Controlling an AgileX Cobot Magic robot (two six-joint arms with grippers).
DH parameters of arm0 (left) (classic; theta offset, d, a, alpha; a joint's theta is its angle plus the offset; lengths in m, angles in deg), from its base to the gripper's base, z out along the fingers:
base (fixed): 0 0 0 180
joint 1: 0 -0.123 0 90
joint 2: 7.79 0 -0.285 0
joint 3: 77.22 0 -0.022 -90
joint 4: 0 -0.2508 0 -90
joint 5: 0 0 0.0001 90
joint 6: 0 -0.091 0 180
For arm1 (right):
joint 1: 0 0.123 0 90
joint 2: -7.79 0 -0.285 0
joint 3: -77.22 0 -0.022 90
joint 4: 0 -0.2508 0 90
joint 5: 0 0 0.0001 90
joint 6: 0 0.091 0 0
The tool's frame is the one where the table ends.
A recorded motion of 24 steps. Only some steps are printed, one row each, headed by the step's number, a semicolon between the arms.
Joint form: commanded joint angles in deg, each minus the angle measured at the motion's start. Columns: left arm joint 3, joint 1, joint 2, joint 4, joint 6, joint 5; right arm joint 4, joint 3, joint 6, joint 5, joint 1, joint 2.
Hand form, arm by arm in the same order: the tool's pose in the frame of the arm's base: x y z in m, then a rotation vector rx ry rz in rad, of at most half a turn. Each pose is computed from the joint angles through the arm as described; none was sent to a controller.
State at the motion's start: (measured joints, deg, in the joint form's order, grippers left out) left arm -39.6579 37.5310 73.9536 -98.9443 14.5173 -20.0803; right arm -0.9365 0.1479 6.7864 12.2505 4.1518 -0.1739
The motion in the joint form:
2: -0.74 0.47 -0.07 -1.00 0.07 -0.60; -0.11 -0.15 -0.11 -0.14 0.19 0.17
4: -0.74 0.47 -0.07 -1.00 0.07 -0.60; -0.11 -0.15 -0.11 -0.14 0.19 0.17
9: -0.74 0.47 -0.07 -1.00 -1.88 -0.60; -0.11 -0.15 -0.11 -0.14 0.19 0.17
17: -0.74 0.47 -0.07 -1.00 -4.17 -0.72; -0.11 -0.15 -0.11 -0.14 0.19 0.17
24: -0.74 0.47 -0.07 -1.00 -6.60 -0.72; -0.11 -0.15 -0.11 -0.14 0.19 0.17
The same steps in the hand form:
2: 0.2300 -0.1394 0.2690 1.7198 1.1837 0.8803; 0.0557 0.0046 0.1940 0.0469 1.6971 0.1604
4: 0.2300 -0.1394 0.2690 1.7198 1.1837 0.8803; 0.0557 0.0046 0.1940 0.0469 1.6971 0.1604
9: 0.2300 -0.1394 0.2690 1.7445 1.1575 0.9007; 0.0557 0.0046 0.1940 0.0469 1.6971 0.1604
17: 0.2301 -0.1393 0.2690 1.7723 1.1272 0.9267; 0.0557 0.0046 0.1940 0.0469 1.6971 0.1604
24: 0.2301 -0.1393 0.2690 1.8024 1.0934 0.9519; 0.0557 0.0046 0.1940 0.0469 1.6971 0.1604

